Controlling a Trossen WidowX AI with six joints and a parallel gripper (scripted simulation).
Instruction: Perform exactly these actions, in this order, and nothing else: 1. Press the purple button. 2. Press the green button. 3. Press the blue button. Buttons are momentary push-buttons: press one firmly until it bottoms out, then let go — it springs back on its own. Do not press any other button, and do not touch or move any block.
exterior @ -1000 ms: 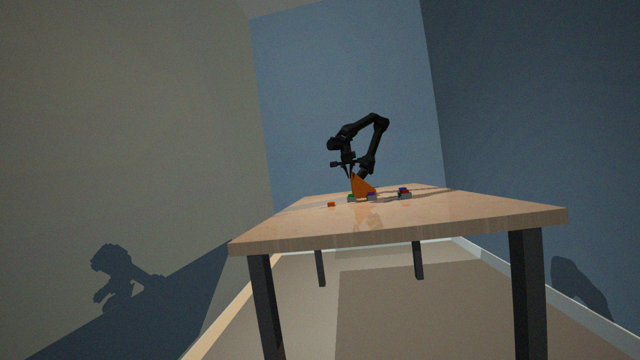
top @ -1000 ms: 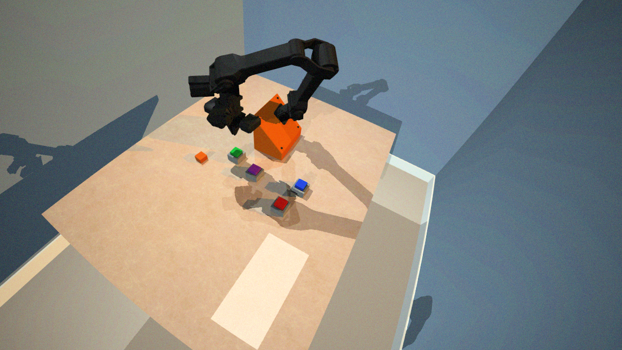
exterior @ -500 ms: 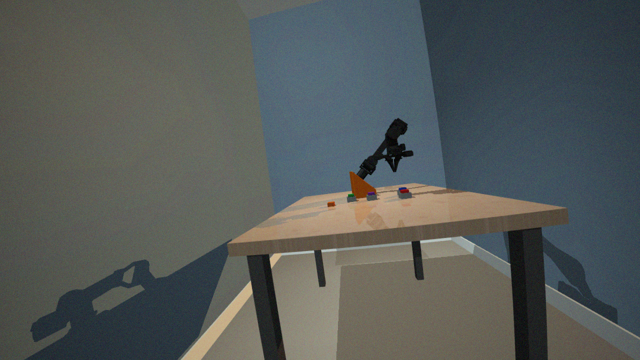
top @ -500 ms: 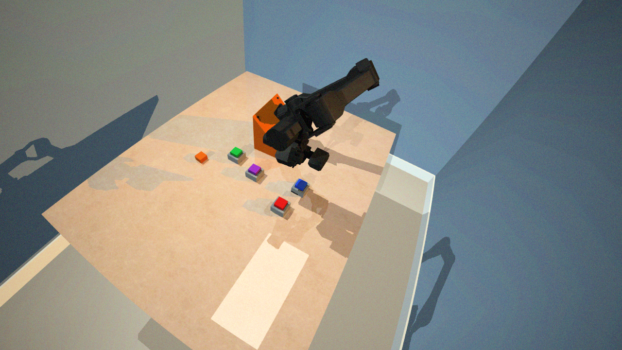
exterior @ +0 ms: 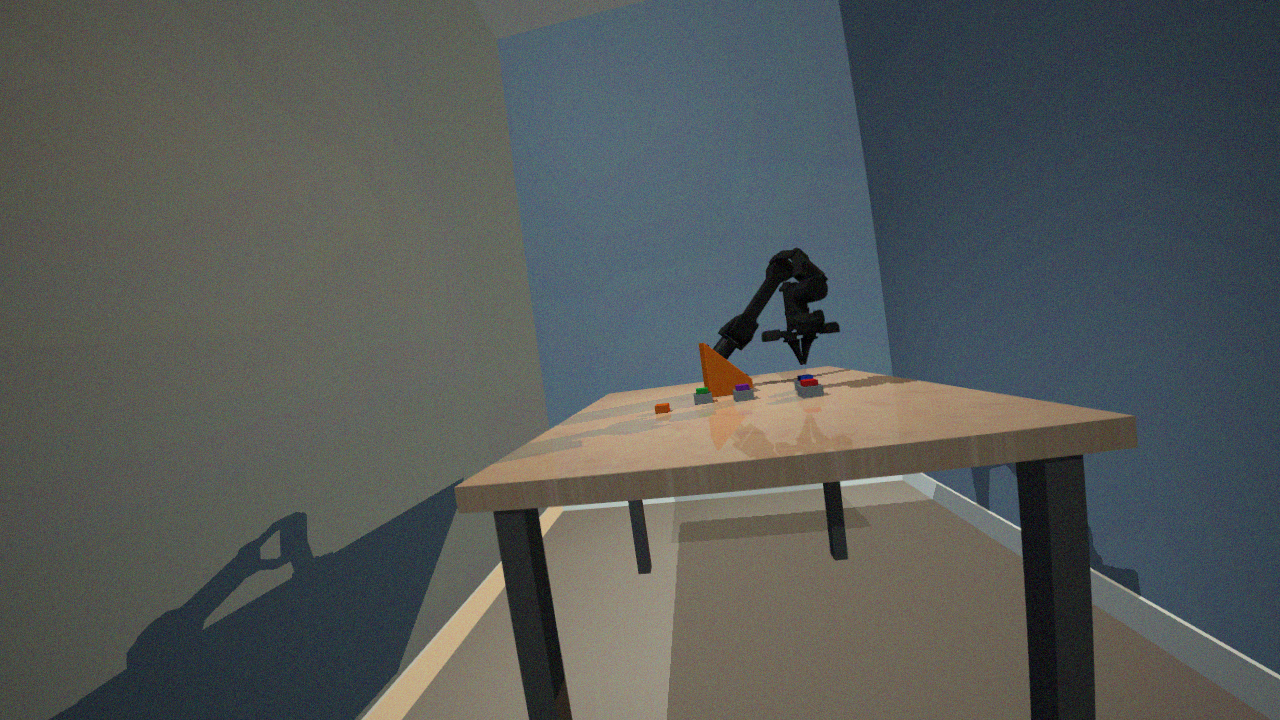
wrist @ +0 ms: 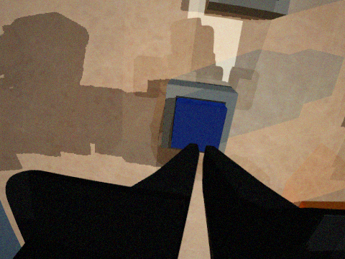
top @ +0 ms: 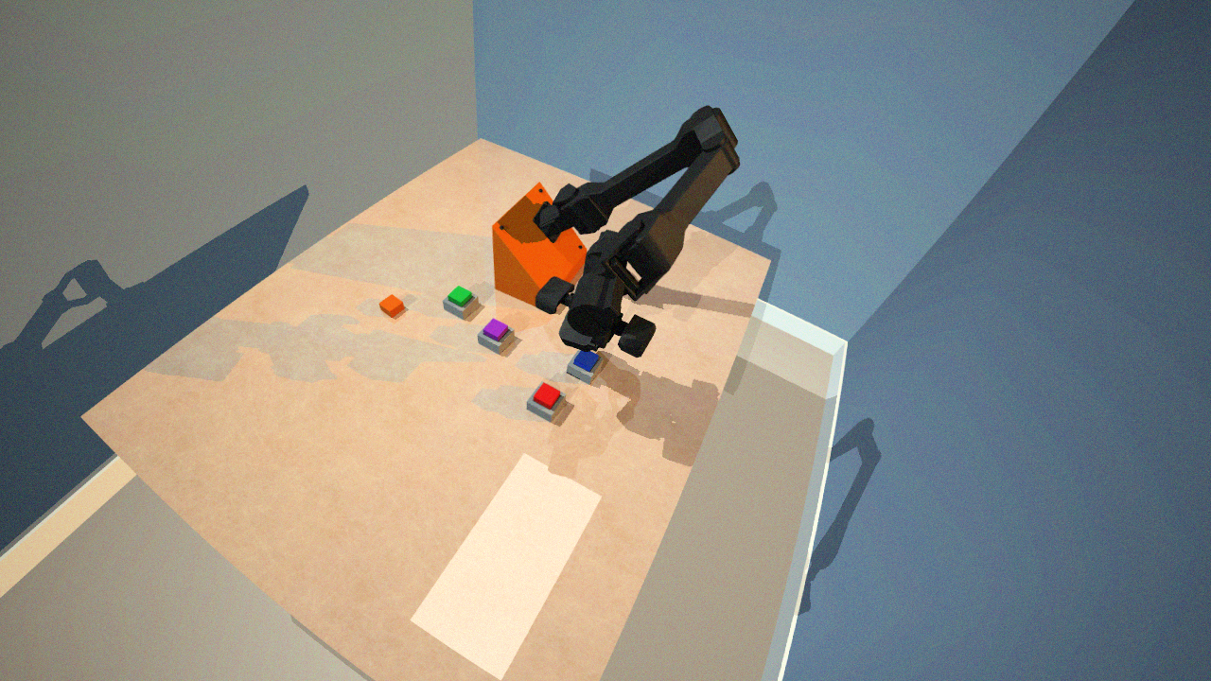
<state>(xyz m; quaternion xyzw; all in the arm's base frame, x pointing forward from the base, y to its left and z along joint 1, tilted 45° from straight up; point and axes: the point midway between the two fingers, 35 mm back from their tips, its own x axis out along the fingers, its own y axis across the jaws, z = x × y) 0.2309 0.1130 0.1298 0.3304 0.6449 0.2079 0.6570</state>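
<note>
My gripper tip is now 4 cm above the blue button. Round my gripper tip: green button (27 cm to the right, 4 cm below, 4 cm behind); then purple button (17 cm to the right, 4 cm below, 1 cm ahead); then red button (10 cm ahead, 4 cm below, 3 cm to the right).
</note>
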